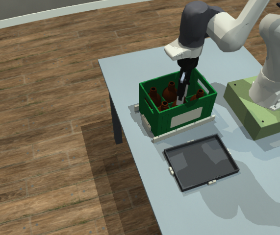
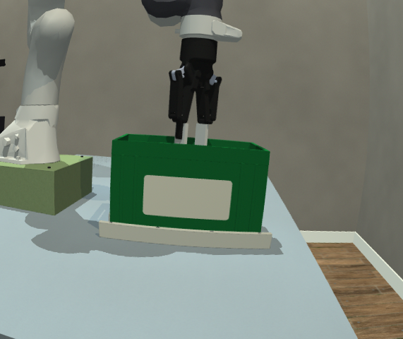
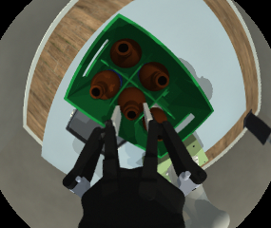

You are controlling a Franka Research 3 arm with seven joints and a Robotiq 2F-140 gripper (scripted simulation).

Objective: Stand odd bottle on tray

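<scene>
My gripper is now 9 cm above the green crate and 4 cm to the left of it. Round my hand: dark tray 23 cm to the left, 16 cm below, 2 cm behind; bottle 9 cm to the right, 9 cm below, 1 cm ahead.
</scene>
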